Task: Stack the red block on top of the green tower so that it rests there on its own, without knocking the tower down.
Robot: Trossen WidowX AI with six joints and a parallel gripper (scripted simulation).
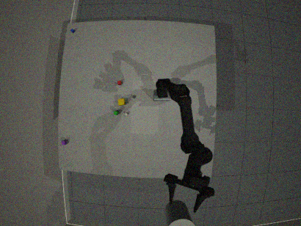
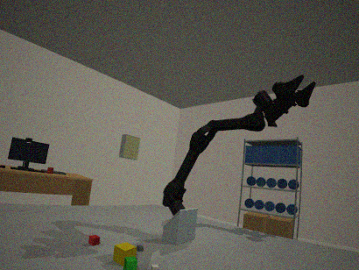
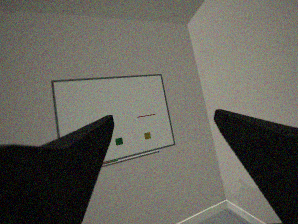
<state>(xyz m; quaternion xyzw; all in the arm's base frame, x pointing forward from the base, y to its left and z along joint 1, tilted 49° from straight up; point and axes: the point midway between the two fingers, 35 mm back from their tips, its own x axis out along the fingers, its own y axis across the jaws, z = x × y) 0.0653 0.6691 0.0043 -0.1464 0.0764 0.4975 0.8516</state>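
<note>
The red block is 290 mm ahead of my gripper tip, 610 mm to the right of it and 610 mm below it. Round my gripper tip: yellow block (280 mm ahead, 460 mm to the right, 600 mm below); then grey cube (190 mm ahead, 480 mm to the right, 620 mm below); then white cube (260 mm ahead, 360 mm to the right, 620 mm below).
</note>
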